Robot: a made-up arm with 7 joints.
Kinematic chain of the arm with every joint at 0, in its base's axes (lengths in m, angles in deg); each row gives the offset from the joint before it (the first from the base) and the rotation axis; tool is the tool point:
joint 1: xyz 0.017 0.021 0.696 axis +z
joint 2: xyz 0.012 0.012 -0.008 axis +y
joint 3: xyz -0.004 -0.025 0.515 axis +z
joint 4: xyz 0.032 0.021 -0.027 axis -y
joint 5: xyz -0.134 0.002 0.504 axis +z
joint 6: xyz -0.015 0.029 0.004 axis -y
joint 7: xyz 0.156 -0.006 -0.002 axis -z
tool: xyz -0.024 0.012 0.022
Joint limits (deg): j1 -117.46..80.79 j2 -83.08..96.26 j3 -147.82..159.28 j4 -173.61..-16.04 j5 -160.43..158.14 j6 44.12..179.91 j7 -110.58..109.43
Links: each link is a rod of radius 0.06 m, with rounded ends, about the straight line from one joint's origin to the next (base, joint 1, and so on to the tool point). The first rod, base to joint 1, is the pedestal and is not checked.
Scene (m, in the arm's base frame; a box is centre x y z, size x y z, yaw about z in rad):
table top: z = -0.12
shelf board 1: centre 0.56 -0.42 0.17 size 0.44 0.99 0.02 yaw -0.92
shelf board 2: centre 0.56 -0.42 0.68 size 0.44 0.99 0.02 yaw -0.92
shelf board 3: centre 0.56 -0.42 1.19 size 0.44 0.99 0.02 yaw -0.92
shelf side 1: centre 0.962 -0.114 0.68 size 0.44 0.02 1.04 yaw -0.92
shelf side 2: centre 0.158 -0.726 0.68 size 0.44 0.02 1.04 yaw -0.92
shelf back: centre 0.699 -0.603 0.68 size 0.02 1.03 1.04 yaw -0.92
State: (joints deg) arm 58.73 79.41 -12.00 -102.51 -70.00 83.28 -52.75
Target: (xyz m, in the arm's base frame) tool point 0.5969 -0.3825 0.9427
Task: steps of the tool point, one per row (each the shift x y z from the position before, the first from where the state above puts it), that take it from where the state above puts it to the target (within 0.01 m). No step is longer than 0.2 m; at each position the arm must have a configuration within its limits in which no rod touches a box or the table.
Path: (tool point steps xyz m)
1: 0.0138 -0.1184 0.0266
2: 0.0224 -0.1001 0.0698
3: 0.0138 -0.0776 0.1003
4: 0.0695 -0.0671 0.1374
5: 0.0212 -0.0657 0.1459
6: -0.0255 -0.0597 0.1400
7: -0.0664 -0.0499 0.1208
8: -0.0969 -0.0363 0.0916
9: 0.1000 -0.0939 -0.0167
10: 0.0738 -0.0986 -0.0096
11: 0.0451 -0.0949 0.0263

